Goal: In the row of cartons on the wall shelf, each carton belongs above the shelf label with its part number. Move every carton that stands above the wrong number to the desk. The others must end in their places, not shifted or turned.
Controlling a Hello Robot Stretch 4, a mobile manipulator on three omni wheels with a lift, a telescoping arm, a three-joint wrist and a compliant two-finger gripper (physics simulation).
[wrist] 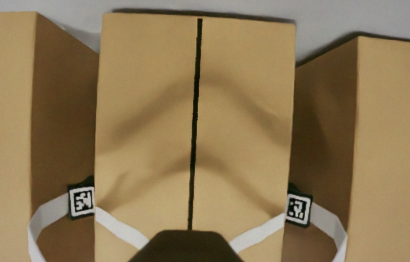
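Frame: origin at the robot's base, x back, y right, z up, level; metres.
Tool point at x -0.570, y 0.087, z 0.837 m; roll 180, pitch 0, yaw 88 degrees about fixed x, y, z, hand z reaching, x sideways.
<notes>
Offsets run from my tool point to a thing's top centre. "spot": to the spot under its first point.
The middle carton {dx +0.002, dy +0.000, dz +0.073 m} [150, 65] is tan, with a black line down its top face, and fills the centre of the wrist view. My gripper [190, 204] is shut on this carton, one finger against its left side and one against its right side. The fingertip pads are mostly hidden at the carton's side edges, below its top face. A left carton {spot: dx -0.056, dy -0.118, dz +0.062 m} [15, 125] and a right carton {spot: dx -0.040, dy +0.137, dz +0.062 m} [385, 150] stand apart from the middle one. The part-number labels and the desk do not show in this view.
A grey wall [240, 9] runs behind the row at the top. Narrow gaps, where the fingers are, separate the middle carton from its neighbours. The outer bends of the fingers are close to both neighbouring cartons; whether they touch cannot be told.
</notes>
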